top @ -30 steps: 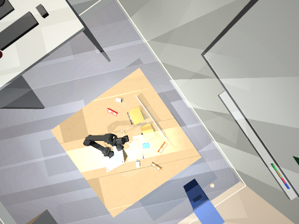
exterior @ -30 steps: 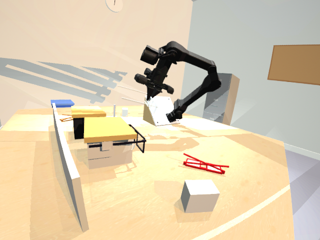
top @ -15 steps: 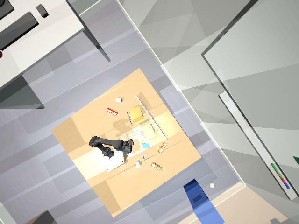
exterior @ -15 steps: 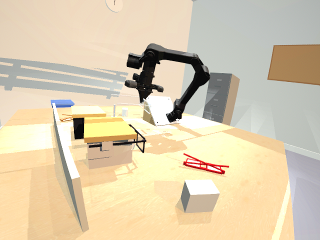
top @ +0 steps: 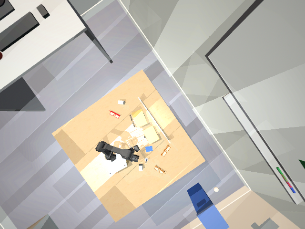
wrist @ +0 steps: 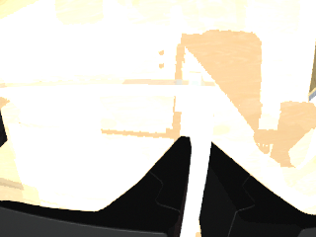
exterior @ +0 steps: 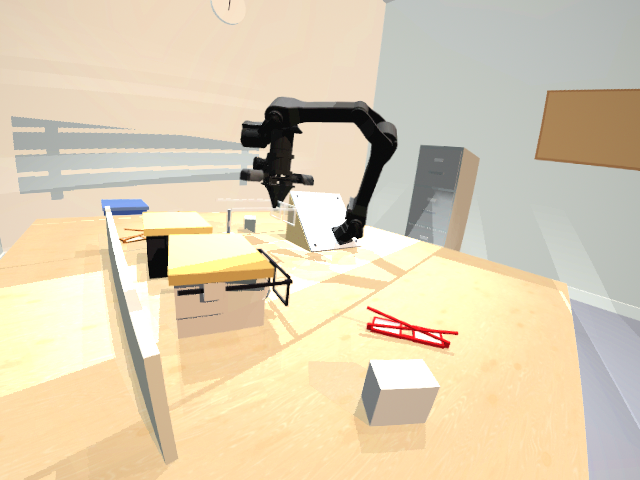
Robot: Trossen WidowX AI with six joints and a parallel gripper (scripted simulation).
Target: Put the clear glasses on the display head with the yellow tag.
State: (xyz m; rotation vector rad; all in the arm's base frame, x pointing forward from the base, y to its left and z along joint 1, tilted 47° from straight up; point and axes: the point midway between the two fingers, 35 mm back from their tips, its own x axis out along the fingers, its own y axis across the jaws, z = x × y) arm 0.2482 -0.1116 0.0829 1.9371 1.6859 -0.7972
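Right now my gripper tip is 130 mm short of the blue block, 140 mm to the left of it and 120 mm above it. The rest, counted from my gripper tip: low white wall (370 mm ahead, 110 mm to the left, 70 mm below).
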